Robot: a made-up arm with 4 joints.
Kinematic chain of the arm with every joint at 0, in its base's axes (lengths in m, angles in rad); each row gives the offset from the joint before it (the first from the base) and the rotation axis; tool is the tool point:
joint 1: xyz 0 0 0.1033 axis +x
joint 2: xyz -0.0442 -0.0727 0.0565 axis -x
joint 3: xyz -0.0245 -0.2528 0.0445 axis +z
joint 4: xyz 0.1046 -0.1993 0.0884 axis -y
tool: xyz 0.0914 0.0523 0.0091
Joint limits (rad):
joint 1: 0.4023..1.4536
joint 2: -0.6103..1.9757
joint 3: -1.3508..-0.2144
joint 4: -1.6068..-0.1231
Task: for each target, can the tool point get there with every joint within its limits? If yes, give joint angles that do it. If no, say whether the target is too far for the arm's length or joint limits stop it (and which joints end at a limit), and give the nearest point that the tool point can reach.
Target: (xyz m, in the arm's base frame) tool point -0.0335 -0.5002 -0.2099
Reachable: yes | joints 0.8847 0.0510 -0.7735 -0.3838
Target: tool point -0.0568 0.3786 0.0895
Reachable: no: joint limits stop it (at a limit: joint 1, joint 2, joint 3, joint 4) | nearest point -0.1881 0.0849 -0.3277 | short by 0.527 m
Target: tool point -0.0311 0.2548 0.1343
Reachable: no: joint limits stop it (at a limit: joint 1, joint 2, joint 3, joint 4) | nearest point 0.0920 0.0428 0.5647 | short by 0.495 m
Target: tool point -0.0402 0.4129 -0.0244
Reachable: no: joint limits stop it (at a limit: joint 1, joint 2, joint 3, joint 4) | nearest point 0.0079 0.0978 -0.3517 | short by 0.457 m
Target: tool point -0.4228 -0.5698 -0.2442
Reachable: no: too far | nearest point -0.1693 -0.5005 -0.2019 | short by 0.266 m
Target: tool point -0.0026 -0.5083 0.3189
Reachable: yes | joints 0.9008 1.2511 -0.5947 -0.7216
